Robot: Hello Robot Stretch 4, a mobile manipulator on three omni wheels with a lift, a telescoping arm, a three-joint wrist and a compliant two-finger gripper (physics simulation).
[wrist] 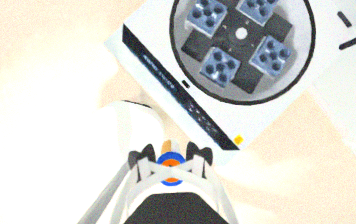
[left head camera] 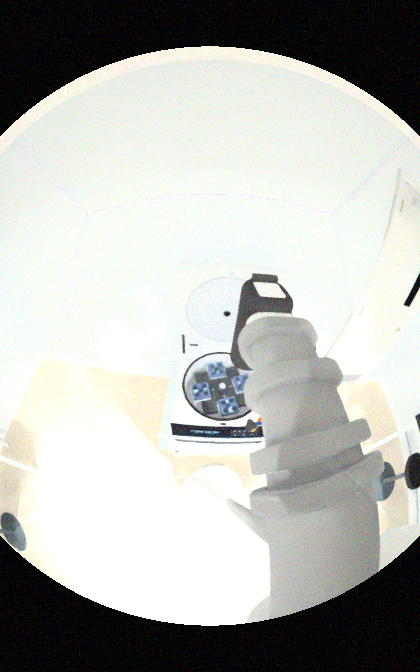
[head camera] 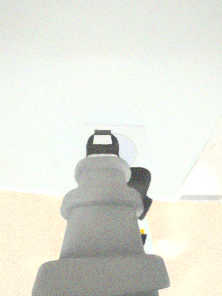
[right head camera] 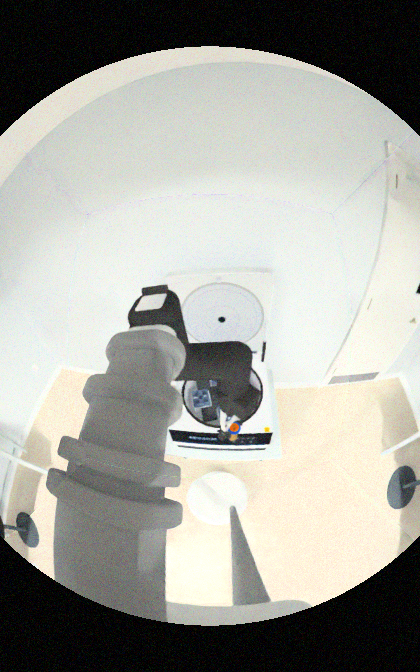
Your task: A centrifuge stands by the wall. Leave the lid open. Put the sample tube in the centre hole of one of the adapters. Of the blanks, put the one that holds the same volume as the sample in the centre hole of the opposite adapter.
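Places are measured from the robot's base along level axes (x ahead, y left, z up), in millimetres.
Pixels of known places: gripper, between the fingertips: (wrist: 170, 154); robot's base, origin of its link: (wrist: 131, 135).
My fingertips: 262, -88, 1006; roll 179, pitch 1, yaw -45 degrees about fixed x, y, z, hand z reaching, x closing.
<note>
Ahead of a thing's pixels: the offset from my fingertips to its top centre, as dx, dy, dz. "pt": to the spot under its first point.
The centrifuge (left head camera: 205, 431) (right head camera: 267, 415) (wrist: 165, 82) stands by the wall, its round lid @[pt +623, -150, -37] (head camera: 129, 150) (left head camera: 205, 305) (right head camera: 220, 302) raised open. In the wrist view its bowl holds blue adapters, one @[+238, +5, -421] (wrist: 220, 66) near the front panel and others @[+391, -98, -421] (wrist: 271, 55) @[+340, +157, -421] (wrist: 207, 16) @[pt +475, +47, -420] (wrist: 259, 6) around the hub; their visible holes look dark. My gripper (right head camera: 228, 433) (wrist: 170, 154) is shut on a tube with a blue-and-orange cap (right head camera: 234, 428) (wrist: 171, 169). The tube appears at the panel edge in the right head view, above the machine. Its volume marking is unreadable. Other tubes do not show.
A pale table (right head camera: 276, 425) carries the centrifuge. My grey arm (head camera: 102, 230) (left head camera: 310, 440) (right head camera: 125, 430) covers part of the head views. Dark stools (left head camera: 12, 531) (right head camera: 401, 487) stand at the sides. A door (right head camera: 370, 300) is at the right.
</note>
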